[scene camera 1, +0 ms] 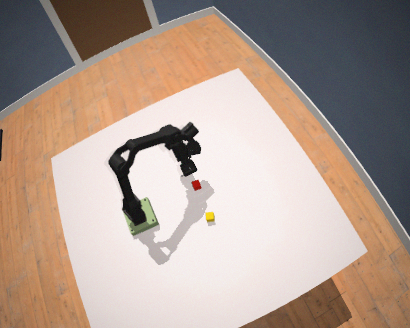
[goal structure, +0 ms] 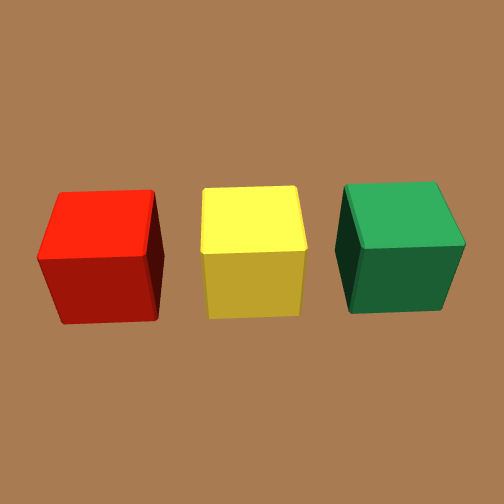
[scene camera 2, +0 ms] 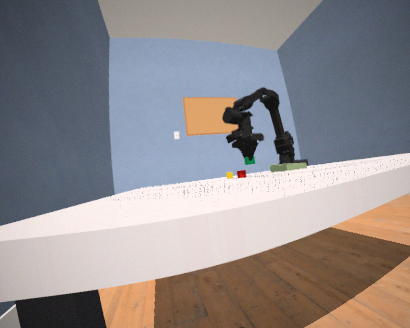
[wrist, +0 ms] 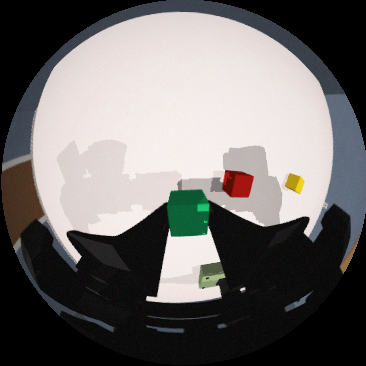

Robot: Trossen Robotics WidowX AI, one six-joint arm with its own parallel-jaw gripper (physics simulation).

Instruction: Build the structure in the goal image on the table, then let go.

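Seen in the pictures: gripper, between the fingertips: (scene camera 2: 248, 161) (wrist: 187, 205); arm's base, origin of its link: (scene camera 1: 138, 217) (scene camera 2: 286, 164).
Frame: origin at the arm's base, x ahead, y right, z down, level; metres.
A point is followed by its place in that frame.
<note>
A green cube (scene camera 2: 250, 161) {x 0.307, y -0.134, z -0.029 m} (wrist: 188, 213) {x 0.309, y -0.118, z -0.051 m} is held between the fingertips of my gripper (scene camera 2: 248, 157) {x 0.306, y -0.117, z -0.033 m} (wrist: 187, 205) {x 0.306, y -0.117, z -0.033 m}, above the table. In scene camera 1 the green cube is hidden beneath my gripper (scene camera 1: 189, 171) {x 0.306, y -0.117, z -0.033 m}. A red cube (scene camera 1: 196, 185) {x 0.305, y -0.027, z 0.003 m} (scene camera 2: 241, 174) {x 0.316, y -0.052, z 0.021 m} (wrist: 238, 184) {x 0.310, y -0.044, z 0.003 m} sits on the table close by, lower than the green cube, and to its right in the wrist view. A yellow cube (scene camera 1: 210, 216) {x 0.298, y 0.140, z 0.002 m} (scene camera 2: 230, 175) {x 0.298, y 0.118, z 0.021 m} (wrist: 295, 183) {x 0.299, y 0.118, z 0.008 m} sits on the table apart from the red cube, farther to the right in the wrist view.
The arm stands on a green base plate (scene camera 1: 152, 223) {x 0.051, y 0.057, z -0.006 m} (scene camera 2: 280, 168) {x 0.073, y -0.034, z 0.019 m} (wrist: 212, 276) {x 0.061, y -0.055, z -0.002 m} on the white table (scene camera 1: 280, 200) {x 0.609, y 0.213, z 0.036 m} (scene camera 2: 150, 220) {x 0.690, y -0.640, z 0.035 m} (wrist: 185, 75) {x 0.479, y -0.107, z 0.036 m}. The arm's shadow falls over the table around the red cube. A wooden floor surrounds the table in scene camera 1.
</note>
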